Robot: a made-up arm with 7 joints. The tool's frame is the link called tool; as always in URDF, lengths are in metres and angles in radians. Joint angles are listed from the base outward.
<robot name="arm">
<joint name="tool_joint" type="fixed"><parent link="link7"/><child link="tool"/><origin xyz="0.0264 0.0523 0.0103" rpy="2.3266 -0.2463 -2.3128"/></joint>
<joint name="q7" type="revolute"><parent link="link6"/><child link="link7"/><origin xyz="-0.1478 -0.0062 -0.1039"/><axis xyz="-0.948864 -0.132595 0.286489"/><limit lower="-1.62" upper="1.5"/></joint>
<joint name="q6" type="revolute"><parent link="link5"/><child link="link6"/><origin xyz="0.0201 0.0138 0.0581"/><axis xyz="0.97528 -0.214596 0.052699"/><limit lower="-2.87" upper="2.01"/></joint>
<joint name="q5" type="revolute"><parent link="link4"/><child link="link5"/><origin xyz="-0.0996 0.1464 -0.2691"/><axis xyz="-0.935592 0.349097 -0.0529"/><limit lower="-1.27" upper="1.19"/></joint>
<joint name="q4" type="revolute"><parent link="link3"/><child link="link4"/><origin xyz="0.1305 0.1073 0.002"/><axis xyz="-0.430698 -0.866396 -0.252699"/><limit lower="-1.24" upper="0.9"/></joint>
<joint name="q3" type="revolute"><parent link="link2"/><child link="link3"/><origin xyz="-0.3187 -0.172 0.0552"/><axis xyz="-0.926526 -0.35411 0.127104"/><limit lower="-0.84" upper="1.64"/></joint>
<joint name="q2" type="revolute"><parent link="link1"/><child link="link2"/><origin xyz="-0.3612 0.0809 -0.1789"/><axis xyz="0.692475 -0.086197 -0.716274"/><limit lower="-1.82" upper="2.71"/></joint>
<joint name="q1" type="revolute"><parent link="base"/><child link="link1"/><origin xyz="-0.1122 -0.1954 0.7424"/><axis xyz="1 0 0"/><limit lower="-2.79" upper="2.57"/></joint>
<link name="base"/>
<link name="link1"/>
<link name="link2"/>
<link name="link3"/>
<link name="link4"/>
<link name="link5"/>
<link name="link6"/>
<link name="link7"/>
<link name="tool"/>
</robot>
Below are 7 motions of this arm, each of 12 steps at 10 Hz.
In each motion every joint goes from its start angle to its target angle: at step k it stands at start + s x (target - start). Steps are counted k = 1, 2, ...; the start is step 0. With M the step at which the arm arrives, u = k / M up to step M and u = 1 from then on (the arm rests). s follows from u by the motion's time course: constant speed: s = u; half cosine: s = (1 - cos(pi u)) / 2; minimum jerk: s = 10 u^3 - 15 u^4 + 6 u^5.
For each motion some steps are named. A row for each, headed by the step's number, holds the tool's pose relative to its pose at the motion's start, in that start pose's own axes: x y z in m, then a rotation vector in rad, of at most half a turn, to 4 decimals.
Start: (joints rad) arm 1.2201 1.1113 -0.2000 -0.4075 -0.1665 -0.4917 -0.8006
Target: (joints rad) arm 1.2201 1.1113 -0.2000 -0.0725 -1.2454 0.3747 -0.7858
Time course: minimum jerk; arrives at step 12
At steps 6, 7, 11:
6: -0.0557 -0.0455 -0.0063 -0.4369 -0.1675 -0.8246
7: -0.0703 -0.0518 -0.0126 -0.5679 -0.1796 -1.0852
11: -0.0911 -0.0598 -0.0334 -0.8661 -0.1294 -1.6633

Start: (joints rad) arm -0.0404 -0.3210 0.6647 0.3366 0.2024 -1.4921 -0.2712
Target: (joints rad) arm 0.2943 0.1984 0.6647 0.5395 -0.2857 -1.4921 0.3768
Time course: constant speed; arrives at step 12
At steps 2, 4, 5, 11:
2: 0.0196 0.0320 -0.0284 -0.0714 0.0674 -0.0200
4: 0.0393 0.0612 -0.0605 -0.1393 0.1339 -0.0427
5: 0.0492 0.0747 -0.0778 -0.1720 0.1667 -0.0549
11: 0.1062 0.1365 -0.1982 -0.3498 0.3602 -0.1382

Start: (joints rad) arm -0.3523 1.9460 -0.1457 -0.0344 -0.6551 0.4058 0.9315
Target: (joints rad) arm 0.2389 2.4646 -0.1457 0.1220 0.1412 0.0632 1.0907
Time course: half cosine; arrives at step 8
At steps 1, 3, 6, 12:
1: -0.0138 0.0047 0.0054 0.0105 0.0108 0.0456
3: -0.1117 0.0280 0.0314 0.0488 0.1116 0.3764
6: -0.2886 0.0284 0.0262 -0.0895 0.4407 1.0143
12: -0.3285 0.0204 0.0140 -0.1805 0.5547 1.1606

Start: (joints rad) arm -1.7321 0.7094 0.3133 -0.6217 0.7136 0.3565 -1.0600
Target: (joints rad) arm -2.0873 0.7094 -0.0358 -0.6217 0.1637 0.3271 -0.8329
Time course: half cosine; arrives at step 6
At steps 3, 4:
3: 0.0039 0.0072 -0.0301 -0.0711 0.0602 -0.1711
4: 0.0071 0.0137 -0.0445 -0.1033 0.0878 -0.2584

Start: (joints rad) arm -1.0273 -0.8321 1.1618 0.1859 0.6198 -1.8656 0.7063
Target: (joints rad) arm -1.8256 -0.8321 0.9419 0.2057 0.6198 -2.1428 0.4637
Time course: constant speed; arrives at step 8
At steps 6, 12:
6: -0.1568 0.1038 0.0574 -0.0088 -0.1383 0.5287
12: -0.2191 0.1201 0.0735 -0.0033 -0.1869 0.7065

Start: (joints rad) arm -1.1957 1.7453 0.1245 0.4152 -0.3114 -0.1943 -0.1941
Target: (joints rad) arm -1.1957 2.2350 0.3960 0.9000 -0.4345 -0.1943 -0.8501
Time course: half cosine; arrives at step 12
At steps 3, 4, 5, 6, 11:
3: -0.0246 -0.0230 -0.0037 -0.0066 -0.1216 -0.0311
4: -0.0400 -0.0391 -0.0084 -0.0084 -0.2037 -0.0564
5: -0.0558 -0.0574 -0.0158 -0.0073 -0.2948 -0.0891
6: -0.0700 -0.0765 -0.0258 -0.0027 -0.3868 -0.1277
11: -0.0963 -0.1395 -0.0766 0.0426 -0.6694 -0.2979

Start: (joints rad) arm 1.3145 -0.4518 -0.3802 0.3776 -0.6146 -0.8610 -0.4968
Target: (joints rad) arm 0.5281 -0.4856 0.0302 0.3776 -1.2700 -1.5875 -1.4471
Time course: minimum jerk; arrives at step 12
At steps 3, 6, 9, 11, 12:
3: 0.0328 -0.0362 -0.0234 0.0309 -0.0017 0.0113
6: 0.1612 -0.1312 -0.1578 0.1439 0.0131 0.0299
9: 0.2684 -0.1440 -0.3429 0.2341 0.0685 0.0241
11: 0.2880 -0.1338 -0.3928 0.2511 0.0886 0.0217
12: 0.2889 -0.1331 -0.3953 0.2519 0.0897 0.0216

